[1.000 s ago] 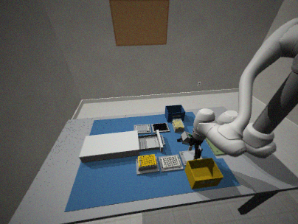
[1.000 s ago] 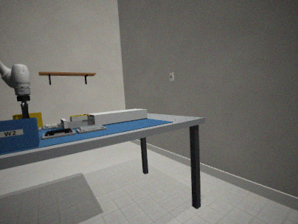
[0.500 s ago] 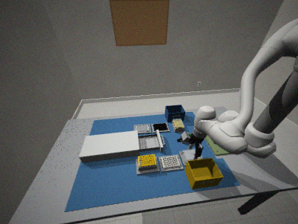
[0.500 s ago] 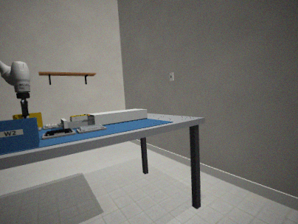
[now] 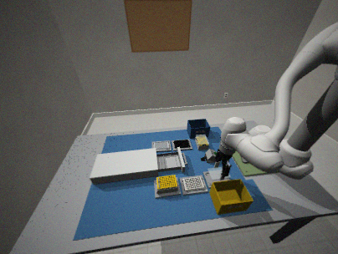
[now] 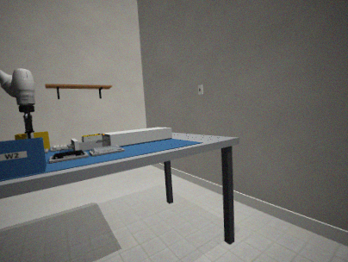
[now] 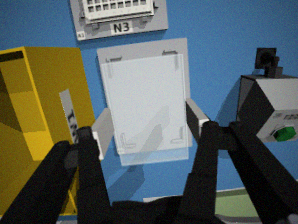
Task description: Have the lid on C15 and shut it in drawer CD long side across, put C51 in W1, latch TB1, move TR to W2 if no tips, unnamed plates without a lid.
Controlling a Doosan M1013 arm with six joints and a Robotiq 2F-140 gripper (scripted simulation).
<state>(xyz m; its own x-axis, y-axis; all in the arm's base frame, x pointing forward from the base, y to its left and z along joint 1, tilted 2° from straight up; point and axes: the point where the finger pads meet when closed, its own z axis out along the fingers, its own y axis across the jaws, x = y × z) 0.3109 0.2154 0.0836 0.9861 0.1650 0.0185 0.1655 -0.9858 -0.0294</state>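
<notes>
Now: hand 170 mm short of the white plate, 70 mm above it and 50 mm to the right of it. From my hand the other things lie so: plate lid: 20 mm below; then yellow waste bin W1: 150 mm to the left, 50 mm below, 30 mm behind; then DONE key box: 170 mm to the right, 40 mm below.
</notes>
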